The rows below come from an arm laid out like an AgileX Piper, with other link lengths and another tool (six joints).
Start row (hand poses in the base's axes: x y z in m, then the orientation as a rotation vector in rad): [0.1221 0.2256 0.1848 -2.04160 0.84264 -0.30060]
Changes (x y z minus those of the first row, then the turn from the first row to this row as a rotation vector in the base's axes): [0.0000 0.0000 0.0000 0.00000 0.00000 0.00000]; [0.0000 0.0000 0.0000 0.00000 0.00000 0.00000]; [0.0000 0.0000 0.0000 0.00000 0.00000 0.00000]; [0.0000 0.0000 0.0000 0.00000 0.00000 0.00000]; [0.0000 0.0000 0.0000 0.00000 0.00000 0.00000]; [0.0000 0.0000 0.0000 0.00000 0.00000 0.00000]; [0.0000 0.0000 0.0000 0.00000 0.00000 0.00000]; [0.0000 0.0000 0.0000 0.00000 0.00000 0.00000]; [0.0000 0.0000 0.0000 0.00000 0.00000 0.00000]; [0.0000 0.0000 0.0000 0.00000 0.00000 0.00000]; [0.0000 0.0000 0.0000 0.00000 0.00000 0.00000]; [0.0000 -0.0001 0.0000 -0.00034 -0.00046 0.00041]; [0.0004 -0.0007 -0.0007 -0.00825 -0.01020 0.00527]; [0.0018 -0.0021 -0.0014 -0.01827 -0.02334 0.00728]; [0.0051 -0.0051 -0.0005 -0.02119 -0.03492 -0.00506]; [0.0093 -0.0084 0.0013 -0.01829 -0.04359 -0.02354]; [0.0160 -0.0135 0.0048 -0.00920 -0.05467 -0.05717]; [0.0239 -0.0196 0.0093 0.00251 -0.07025 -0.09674]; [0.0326 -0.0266 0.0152 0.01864 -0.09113 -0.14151]
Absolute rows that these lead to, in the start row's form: [0.1221 0.2256 0.1848 -2.04160 0.84264 -0.30060]; [0.1221 0.2256 0.1848 -2.04160 0.84264 -0.30060]; [0.1221 0.2256 0.1848 -2.04160 0.84264 -0.30060]; [0.1221 0.2256 0.1848 -2.04160 0.84264 -0.30060]; [0.1221 0.2256 0.1848 -2.04160 0.84264 -0.30060]; [0.1221 0.2256 0.1848 -2.04160 0.84264 -0.30060]; [0.1221 0.2256 0.1848 -2.04160 0.84264 -0.30060]; [0.1221 0.2256 0.1848 -2.04160 0.84264 -0.30060]; [0.1221 0.2256 0.1848 -2.04160 0.84264 -0.30060]; [0.1221 0.2256 0.1848 -2.04160 0.84264 -0.30060]; [0.1221 0.2256 0.1848 -2.04160 0.84264 -0.30060]; [0.1221 0.2255 0.1848 -2.04192 0.84193 -0.30099]; [0.1225 0.2249 0.1841 -2.04800 0.83093 -0.31179]; [0.1239 0.2235 0.1834 -2.05386 0.82077 -0.32857]; [0.1272 0.2205 0.1843 -2.04833 0.82653 -0.34838]; [0.1314 0.2172 0.1861 -2.03599 0.84043 -0.36585]; [0.1381 0.2121 0.1896 -2.01118 0.86837 -0.39100]; [0.1460 0.2060 0.1941 -1.97965 0.89923 -0.42236]; [0.1547 0.1990 0.2000 -1.93950 0.93145 -0.45922]
